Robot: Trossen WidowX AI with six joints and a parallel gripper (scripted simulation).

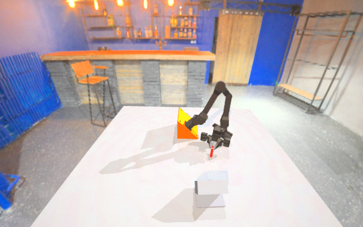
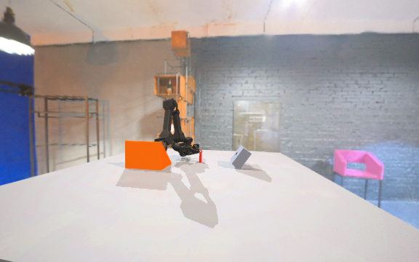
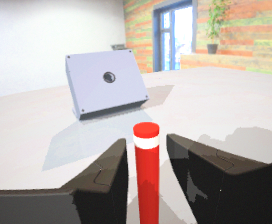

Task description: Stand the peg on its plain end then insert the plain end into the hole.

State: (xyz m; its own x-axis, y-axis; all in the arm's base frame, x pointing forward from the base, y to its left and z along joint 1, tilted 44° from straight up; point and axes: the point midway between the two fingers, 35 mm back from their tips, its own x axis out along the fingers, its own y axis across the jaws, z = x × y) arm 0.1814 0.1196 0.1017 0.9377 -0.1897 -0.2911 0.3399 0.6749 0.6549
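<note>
The red peg is 1 cm below my gripper tip. Round my gripper tip: grey sloped panel (24 cm ahead, 4 cm to the right, 1 cm below).
</note>
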